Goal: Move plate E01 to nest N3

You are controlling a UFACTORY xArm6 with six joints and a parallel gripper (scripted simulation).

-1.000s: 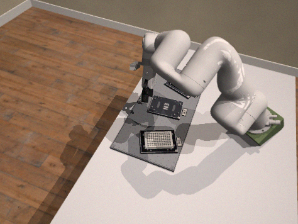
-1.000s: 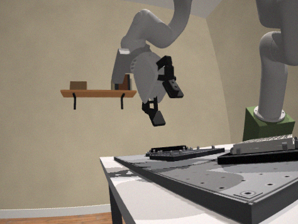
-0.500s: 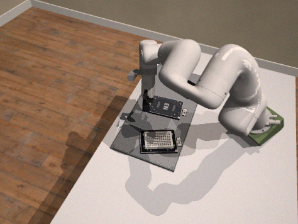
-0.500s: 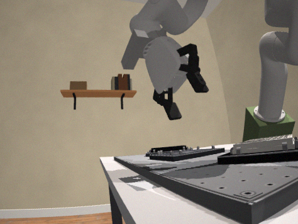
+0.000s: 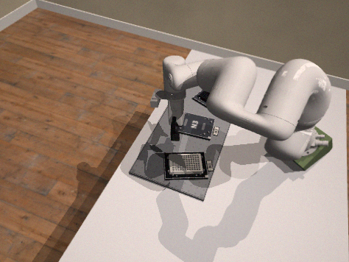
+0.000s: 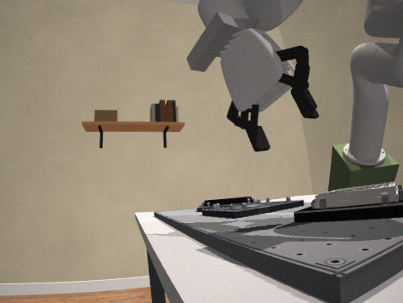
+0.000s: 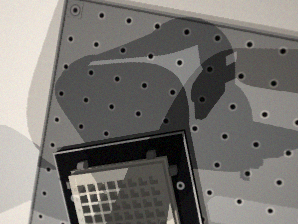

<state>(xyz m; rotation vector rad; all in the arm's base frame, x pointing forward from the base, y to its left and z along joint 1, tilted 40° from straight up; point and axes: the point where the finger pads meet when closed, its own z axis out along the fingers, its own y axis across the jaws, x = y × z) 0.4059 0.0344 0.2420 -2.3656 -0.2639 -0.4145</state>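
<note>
Right now the white well plate is 70 mm behind my hand, 60 mm to the left of it and 100 mm below it. The rest, counted from my hand: black nest (70 mm behind, 60 mm to the left, 110 mm below); black plate (60 mm behind, 350 mm to the right, 100 mm below).
</note>
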